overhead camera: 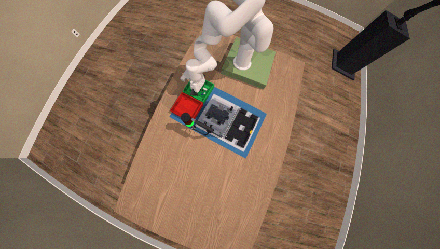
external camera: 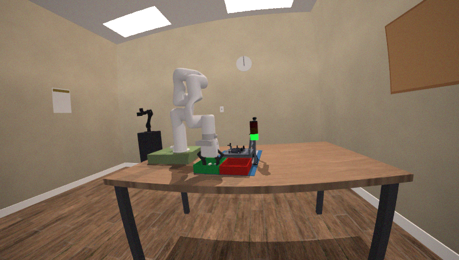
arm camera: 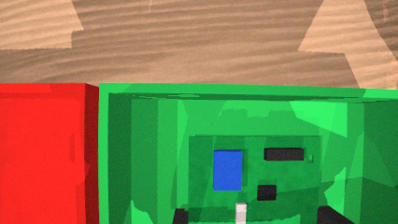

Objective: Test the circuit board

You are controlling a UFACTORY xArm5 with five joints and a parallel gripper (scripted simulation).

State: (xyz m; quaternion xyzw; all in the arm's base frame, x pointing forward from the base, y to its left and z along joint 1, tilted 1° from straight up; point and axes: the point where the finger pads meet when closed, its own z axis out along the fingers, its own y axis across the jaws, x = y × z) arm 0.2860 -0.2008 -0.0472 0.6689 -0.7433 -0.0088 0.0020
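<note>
Right now my hand is 1 cm above the green bin. From my hand the other things lie so: clear lid 24 cm ahead, 18 cm to the left, 16 cm above; then green circuit board 1 cm below; then red bin 15 cm ahead, 2 cm to the right, 1 cm below.
</note>
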